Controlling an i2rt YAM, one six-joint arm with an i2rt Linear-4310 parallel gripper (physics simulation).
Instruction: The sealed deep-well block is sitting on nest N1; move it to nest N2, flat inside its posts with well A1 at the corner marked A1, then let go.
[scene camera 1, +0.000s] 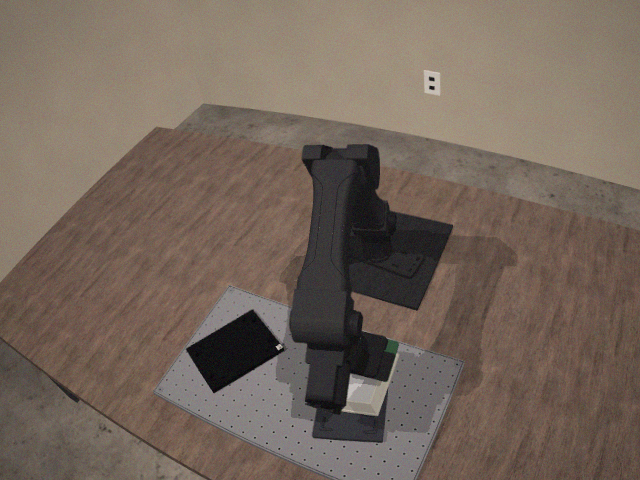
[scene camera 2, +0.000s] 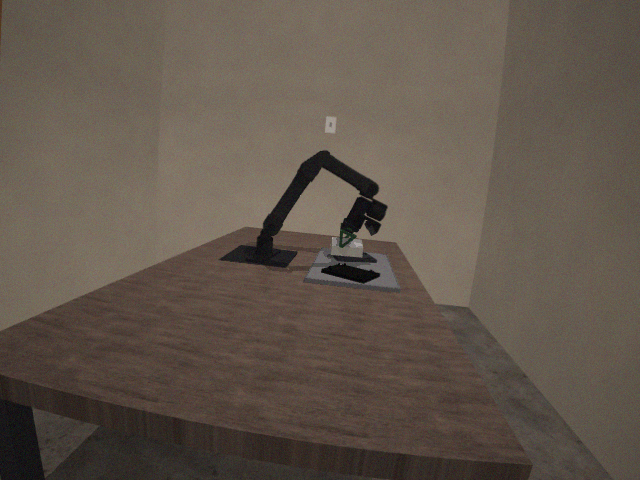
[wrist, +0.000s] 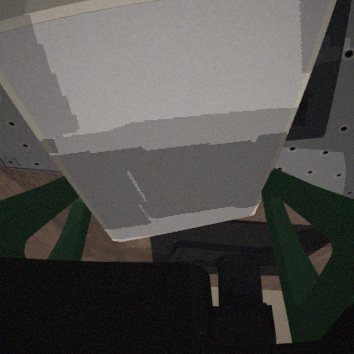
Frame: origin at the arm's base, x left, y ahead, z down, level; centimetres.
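Seen in the pictures: gripper, fingertip midpoint: (scene camera 2: 340, 244) (wrist: 177, 177); arm's base, origin of the base link: (scene camera 1: 377, 254) (scene camera 2: 264, 255) (wrist: 237, 253).
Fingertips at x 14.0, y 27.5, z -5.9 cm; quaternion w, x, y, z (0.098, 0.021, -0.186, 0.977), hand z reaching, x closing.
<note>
Pixels of each thing's top centre, then the offset from my fingertips to it. Level surfaces: height alone.
- sealed deep-well block, middle of its top: (wrist: 162, 190) (scene camera 1: 362, 367) (scene camera 2: 347, 239) dx +0.8, dy +2.4, dz -2.3 cm
- slate-dark nest, middle of its top: (wrist: 197, 28) (scene camera 1: 352, 396) (scene camera 2: 353, 254) dx +0.5, dy +5.7, dz +3.3 cm
- wooden table, its level: dz +6.4 cm
The sealed deep-well block (scene camera 1: 362, 395) (scene camera 2: 346, 250) (wrist: 170, 75) is pale with a light grey top. My gripper (scene camera 1: 363, 356) (scene camera 2: 346, 237) (wrist: 177, 177) is shut on it, with a green finger against each long side. The block is over the slate-dark nest (scene camera 1: 351, 432) (scene camera 2: 369, 259) (wrist: 320, 107), whose outer part sticks out past it, away from the robot base. Any gap beneath the block is hard to tell. The other nest (scene camera 1: 235, 351) (scene camera 2: 351, 273) is black and empty, with a white mark at one corner. The nest labels and well A1 cannot be read.
Both nests are on a grey perforated plate (scene camera 1: 431, 408) (scene camera 2: 390, 283) on the wooden table (scene camera 1: 180, 206) (scene camera 2: 258, 351). The black base plate (scene camera 1: 434, 258) (scene camera 2: 232, 254) of the arm stands behind the perforated plate in scene camera 1. The arm hides part of the block there.
</note>
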